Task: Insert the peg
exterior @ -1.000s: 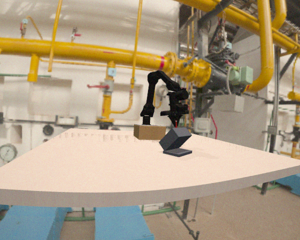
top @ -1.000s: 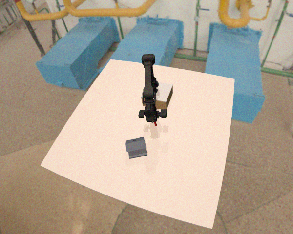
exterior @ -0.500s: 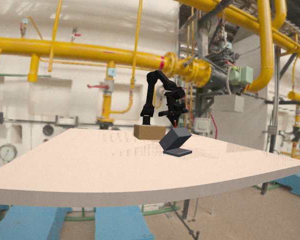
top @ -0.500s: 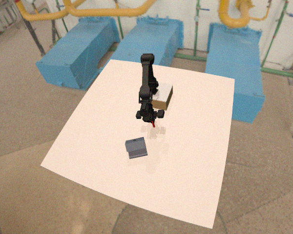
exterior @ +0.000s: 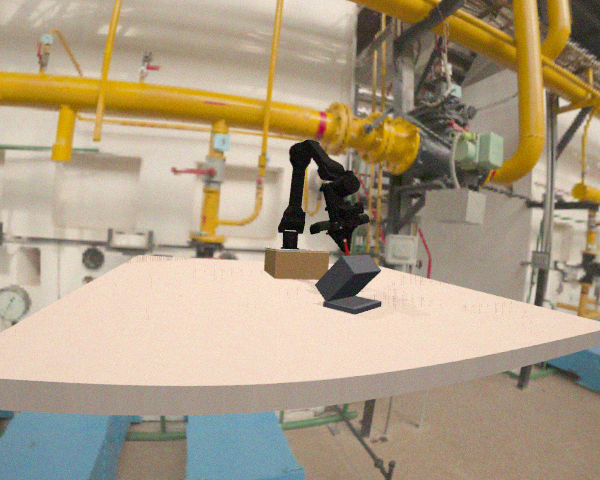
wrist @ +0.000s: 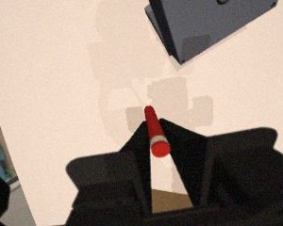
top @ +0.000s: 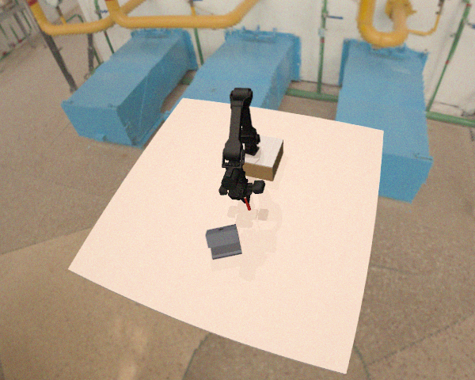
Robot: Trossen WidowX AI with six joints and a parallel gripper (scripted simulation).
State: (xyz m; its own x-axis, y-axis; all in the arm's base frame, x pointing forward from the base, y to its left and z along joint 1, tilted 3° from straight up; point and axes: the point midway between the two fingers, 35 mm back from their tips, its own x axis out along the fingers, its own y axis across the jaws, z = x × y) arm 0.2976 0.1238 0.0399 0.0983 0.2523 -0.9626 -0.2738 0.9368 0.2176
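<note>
Right now my gripper tip is 16 cm short of the grey sloped panel, 5 cm above it and 4 cm to the left of it. Also, from my gripper tip: round red peg: 2 cm above.
</note>
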